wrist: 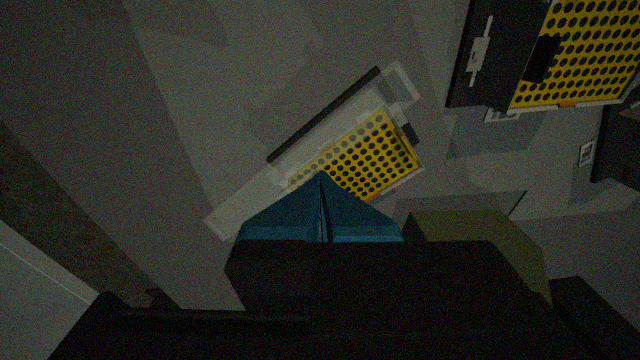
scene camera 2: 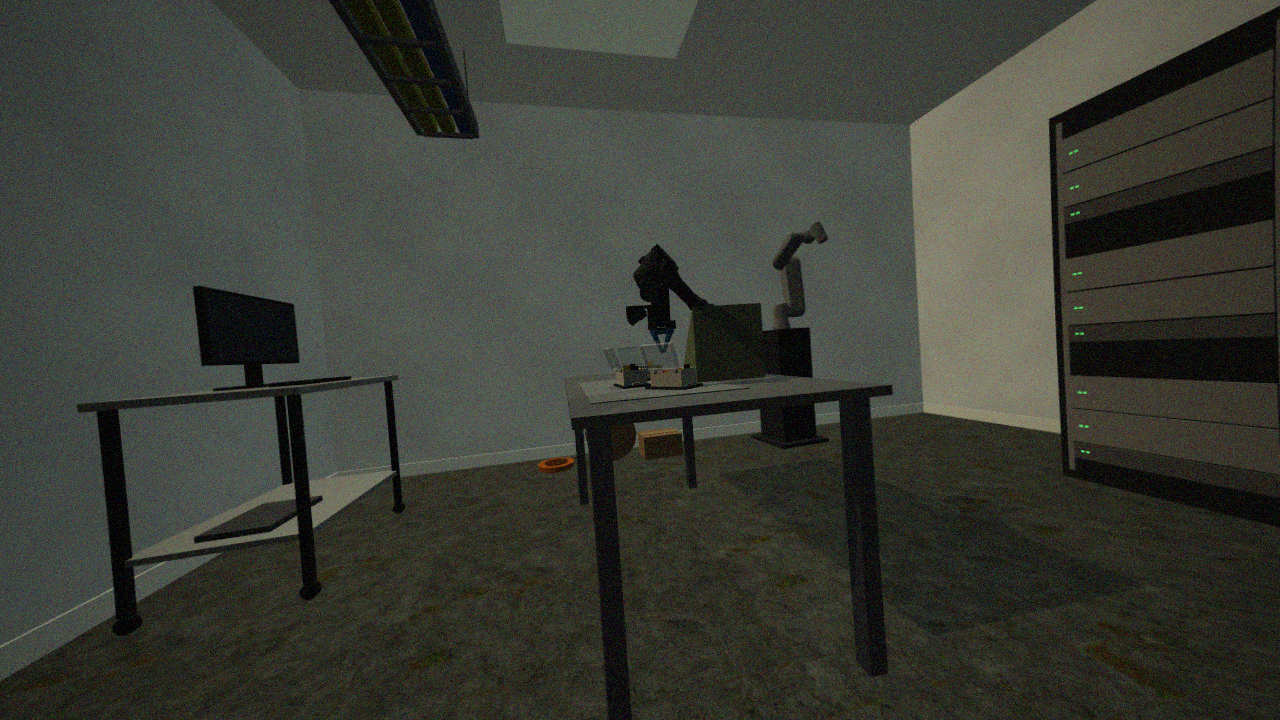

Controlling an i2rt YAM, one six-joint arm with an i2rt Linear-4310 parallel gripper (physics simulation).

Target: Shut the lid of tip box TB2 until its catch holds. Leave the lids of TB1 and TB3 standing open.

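Frame: origin at the arm's base, x ahead, y left, z up, level; centimetres.
Seen in the pictures: gripper, fingertip midpoint: [wrist: 319,178] [scene camera 2: 662,353]; arm's base, link origin: [scene camera 2: 715,334].
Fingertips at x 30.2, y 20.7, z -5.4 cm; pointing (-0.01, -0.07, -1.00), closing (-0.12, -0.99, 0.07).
Observation:
Offsets run from my fingertips to a thing's middle. "spot": to the spot under its first point. Level surfaces: height alone.
Tip box TB2 @(dx -4.1, dy -3.1, dz -5.0 cm) [wrist: 395,155], with a yellow tip rack, is in the middle of the wrist view. Its clear lid @(spot: dx +1.1, dy +4.1, dz +2.8 cm) [wrist: 242,205] stands open and tilted, partly across the rack's upper left side. My gripper [scene camera 2: 662,347] [wrist: 319,178] is shut with blue fingertips together and nothing between them. In the wrist view the tips overlap the rack's lower left edge and the lid; whether they touch the lid I cannot tell. TB3 @(dx +4.4, dy -23.1, dz -5.0 cm) [wrist: 575,60] is at the upper right, its lid not clear in view. Part of TB1 @(spot: dx -7.8, dy -40.9, dz -9.4 cm) [wrist: 622,142] shows at the right edge; its lid is unclear.
An olive-green block [scene camera 2: 726,340] [wrist: 465,227] stands on the table @(dz -11.8 cm) [scene camera 2: 823,387], right of my gripper. Two boxes with raised clear lids show in the scene view; their labels are unreadable. A second arm [scene camera 2: 793,282] stands behind on a pedestal. A desk with a monitor [scene camera 2: 246,326] is at left.

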